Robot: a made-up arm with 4 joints. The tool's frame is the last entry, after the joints.
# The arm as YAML. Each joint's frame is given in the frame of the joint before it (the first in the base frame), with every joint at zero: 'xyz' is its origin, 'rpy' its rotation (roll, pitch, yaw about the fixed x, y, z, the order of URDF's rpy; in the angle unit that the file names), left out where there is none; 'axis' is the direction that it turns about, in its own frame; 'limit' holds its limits. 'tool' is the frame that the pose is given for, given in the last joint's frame.
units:
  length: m
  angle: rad
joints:
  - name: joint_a
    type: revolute
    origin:
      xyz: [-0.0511, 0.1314, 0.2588]
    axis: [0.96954, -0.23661, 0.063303]
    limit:
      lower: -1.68
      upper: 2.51
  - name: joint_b
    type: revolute
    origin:
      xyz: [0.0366, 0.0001, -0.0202]
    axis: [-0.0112, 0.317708, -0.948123]
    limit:
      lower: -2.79
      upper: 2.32
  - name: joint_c
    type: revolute
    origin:
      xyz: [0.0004, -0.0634, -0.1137]
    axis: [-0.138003, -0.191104, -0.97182]
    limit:
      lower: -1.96
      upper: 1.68
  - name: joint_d
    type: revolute
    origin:
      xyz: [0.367, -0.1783, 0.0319]
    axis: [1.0, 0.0, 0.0]
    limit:
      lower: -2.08
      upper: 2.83
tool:
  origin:
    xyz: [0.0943, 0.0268, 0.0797]
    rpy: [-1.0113, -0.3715, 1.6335]
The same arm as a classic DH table. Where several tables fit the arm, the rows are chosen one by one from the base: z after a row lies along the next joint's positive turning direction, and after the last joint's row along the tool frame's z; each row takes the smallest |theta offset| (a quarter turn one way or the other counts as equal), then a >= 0, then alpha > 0; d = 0 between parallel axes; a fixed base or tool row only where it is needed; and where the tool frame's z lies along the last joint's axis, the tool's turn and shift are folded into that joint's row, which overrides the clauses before.
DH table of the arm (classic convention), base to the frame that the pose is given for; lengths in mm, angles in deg. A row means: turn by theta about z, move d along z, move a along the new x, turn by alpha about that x. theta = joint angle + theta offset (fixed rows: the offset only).
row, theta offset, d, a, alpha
base (fixed), 76.29, 263.9, 115.5, 86.37
joint_a, 18.02, -43.2, 1.4, 98.40
joint_b, -87.24, -45.9, -25.7, 30.43
joint_c, 77.59, 186.2, -181.1, -97.93
joint_d, 37.52, 551.6, 59.4, -146.49
tool (fixed), 6.07, 107.7, 0.0, 0.00
Joint limits (deg, base to tool): -96.26..143.81 -159.86..132.93 -112.30..96.26 -119.18..162.15

